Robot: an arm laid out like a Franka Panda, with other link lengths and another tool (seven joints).
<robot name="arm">
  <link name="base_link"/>
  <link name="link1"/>
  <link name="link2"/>
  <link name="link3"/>
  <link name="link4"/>
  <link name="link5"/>
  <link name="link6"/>
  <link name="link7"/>
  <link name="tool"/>
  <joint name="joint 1" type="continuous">
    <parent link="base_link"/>
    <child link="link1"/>
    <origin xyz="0 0 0.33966"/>
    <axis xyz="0 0 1"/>
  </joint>
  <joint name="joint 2" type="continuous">
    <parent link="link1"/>
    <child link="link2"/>
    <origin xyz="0 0 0"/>
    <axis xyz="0 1 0"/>
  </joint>
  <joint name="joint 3" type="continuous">
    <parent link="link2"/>
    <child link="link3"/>
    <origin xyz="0 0 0.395"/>
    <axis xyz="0 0 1"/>
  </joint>
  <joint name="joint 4" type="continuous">
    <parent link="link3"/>
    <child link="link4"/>
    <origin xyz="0.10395 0 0"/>
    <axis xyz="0 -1 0"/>
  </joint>
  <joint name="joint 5" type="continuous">
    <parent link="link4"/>
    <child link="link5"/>
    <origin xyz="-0.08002 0 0.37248"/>
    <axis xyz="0 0 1"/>
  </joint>
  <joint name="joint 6" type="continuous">
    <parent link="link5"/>
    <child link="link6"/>
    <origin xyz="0 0 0"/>
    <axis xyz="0 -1 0"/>
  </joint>
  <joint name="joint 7" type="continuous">
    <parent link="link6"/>
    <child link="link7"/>
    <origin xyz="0.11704 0 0"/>
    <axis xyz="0 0 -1"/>
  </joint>
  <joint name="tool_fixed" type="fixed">
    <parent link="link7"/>
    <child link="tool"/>
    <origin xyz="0.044 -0.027 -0.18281" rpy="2.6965 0 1.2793"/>
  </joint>
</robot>
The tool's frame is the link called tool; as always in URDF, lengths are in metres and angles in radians. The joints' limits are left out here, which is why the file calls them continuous.
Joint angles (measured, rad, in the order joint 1, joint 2, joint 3, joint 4, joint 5, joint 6, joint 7), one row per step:
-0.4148, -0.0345, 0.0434, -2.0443, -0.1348, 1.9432, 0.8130
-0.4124, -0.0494, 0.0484, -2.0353, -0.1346, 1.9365, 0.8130
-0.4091, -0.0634, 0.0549, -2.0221, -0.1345, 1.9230, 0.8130
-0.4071, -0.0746, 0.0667, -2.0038, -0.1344, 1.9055, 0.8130
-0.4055, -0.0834, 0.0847, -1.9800, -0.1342, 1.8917, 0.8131
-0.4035, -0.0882, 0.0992, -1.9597, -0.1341, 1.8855, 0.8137
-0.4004, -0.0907, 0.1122, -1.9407, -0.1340, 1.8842, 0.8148
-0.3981, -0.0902, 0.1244, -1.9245, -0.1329, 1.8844, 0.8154
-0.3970, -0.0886, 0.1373, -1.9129, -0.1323, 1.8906, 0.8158
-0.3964, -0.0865, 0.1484, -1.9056, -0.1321, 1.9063, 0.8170
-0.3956, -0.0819, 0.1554, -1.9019, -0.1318, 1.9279, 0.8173
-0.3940, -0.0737, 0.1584, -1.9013, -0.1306, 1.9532, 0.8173
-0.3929, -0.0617, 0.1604, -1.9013, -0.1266, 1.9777, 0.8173
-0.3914, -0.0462, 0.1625, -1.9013, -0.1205, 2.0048, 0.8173
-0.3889, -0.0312, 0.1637, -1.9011, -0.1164, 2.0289, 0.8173
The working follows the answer.
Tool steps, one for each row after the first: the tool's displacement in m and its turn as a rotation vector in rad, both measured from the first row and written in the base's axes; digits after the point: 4 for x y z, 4 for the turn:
0.0012, 0.0041, 0.0123, -0.0072, -0.0157, 0.0065
0.0025, 0.0095, 0.0254, -0.0136, -0.0280, 0.0146
0.0054, 0.0168, 0.0390, -0.0198, -0.0387, 0.0262
0.0116, 0.0267, 0.0545, -0.0281, -0.0557, 0.0439
0.0179, 0.0350, 0.0669, -0.0357, -0.0732, 0.0590
0.0246, 0.0430, 0.0779, -0.0429, -0.0922, 0.0738
0.0311, 0.0504, 0.0859, -0.0472, -0.1076, 0.0874
0.0378, 0.0576, 0.0918, -0.0514, -0.1232, 0.1017
0.0447, 0.0636, 0.0965, -0.0568, -0.1434, 0.1142
0.0516, 0.0673, 0.0988, -0.0610, -0.1636, 0.1244
0.0587, 0.0690, 0.0977, -0.0627, -0.1815, 0.1318
0.0659, 0.0699, 0.0938, -0.0597, -0.1954, 0.1364
0.0743, 0.0710, 0.0879, -0.0539, -0.2093, 0.1408
0.0820, 0.0721, 0.0820, -0.0493, -0.2205, 0.1454

Tool pose at each row, in the base's axes (x y z in m, rotation vector in rad; rounded; the steps above come from the unrounded poses):
0.5163, -0.2725, 0.4685, 2.5990, 0.2281, -0.1033
0.5175, -0.2684, 0.4808, 2.5908, 0.2301, -0.0813
0.5189, -0.2630, 0.4939, 2.5831, 0.2355, -0.0630
0.5218, -0.2557, 0.5075, 2.5750, 0.2459, -0.0458
0.5280, -0.2458, 0.5229, 2.5634, 0.2615, -0.0184
0.5342, -0.2375, 0.5353, 2.5528, 0.2737, 0.0086
0.5410, -0.2295, 0.5464, 2.5421, 0.2850, 0.0374
0.5475, -0.2221, 0.5544, 2.5345, 0.2963, 0.0613
0.5541, -0.2149, 0.5603, 2.5266, 0.3082, 0.0857
0.5610, -0.2089, 0.5650, 2.5174, 0.3161, 0.1152
0.5680, -0.2052, 0.5672, 2.5094, 0.3211, 0.1438
0.5750, -0.2035, 0.5662, 2.5045, 0.3237, 0.1689
0.5822, -0.2026, 0.5622, 2.5050, 0.3248, 0.1886
0.5906, -0.2014, 0.5563, 2.5082, 0.3260, 0.2087
0.5983, -0.2004, 0.5505, 2.5104, 0.3283, 0.2253

